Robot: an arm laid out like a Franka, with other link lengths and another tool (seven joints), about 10 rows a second.
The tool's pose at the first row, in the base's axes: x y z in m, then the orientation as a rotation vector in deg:
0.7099, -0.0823, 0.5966, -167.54, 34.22, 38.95
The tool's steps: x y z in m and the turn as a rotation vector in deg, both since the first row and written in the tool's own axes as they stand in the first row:
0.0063, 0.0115, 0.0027, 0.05, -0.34, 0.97
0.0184, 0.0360, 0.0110, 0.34, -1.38, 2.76
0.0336, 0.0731, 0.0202, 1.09, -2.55, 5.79
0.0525, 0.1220, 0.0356, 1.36, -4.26, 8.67
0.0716, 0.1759, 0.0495, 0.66, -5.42, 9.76
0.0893, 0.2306, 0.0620, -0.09, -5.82, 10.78
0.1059, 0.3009, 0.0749, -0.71, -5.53, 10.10
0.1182, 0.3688, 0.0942, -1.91, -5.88, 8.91
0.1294, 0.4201, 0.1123, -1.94, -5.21, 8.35
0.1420, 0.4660, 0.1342, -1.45, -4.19, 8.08
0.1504, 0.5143, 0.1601, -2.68, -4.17, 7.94
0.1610, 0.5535, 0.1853, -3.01, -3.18, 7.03
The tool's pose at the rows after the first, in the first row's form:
0.7095, -0.0947, 0.5915, -167.22, 35.65, 39.51
0.7066, -0.1202, 0.5790, -166.18, 38.28, 41.03
0.7009, -0.1582, 0.5644, -164.40, 42.78, 42.59
0.6911, -0.2074, 0.5427, -162.65, 46.91, 45.11
0.6802, -0.2615, 0.5224, -162.39, 48.32, 47.21
0.6684, -0.3161, 0.5039, -162.59, 49.73, 48.27
0.6494, -0.3846, 0.4857, -163.48, 48.69, 48.14
0.6252, -0.4483, 0.4636, -164.62, 46.73, 49.18
0.6070, -0.4966, 0.4429, -165.16, 45.97, 48.20
0.5906, -0.5397, 0.4181, -165.36, 45.74, 46.47
0.5681, -0.5829, 0.3916, -166.51, 45.39, 47.09
0.5513, -0.6187, 0.3647, -167.56, 44.09, 45.77

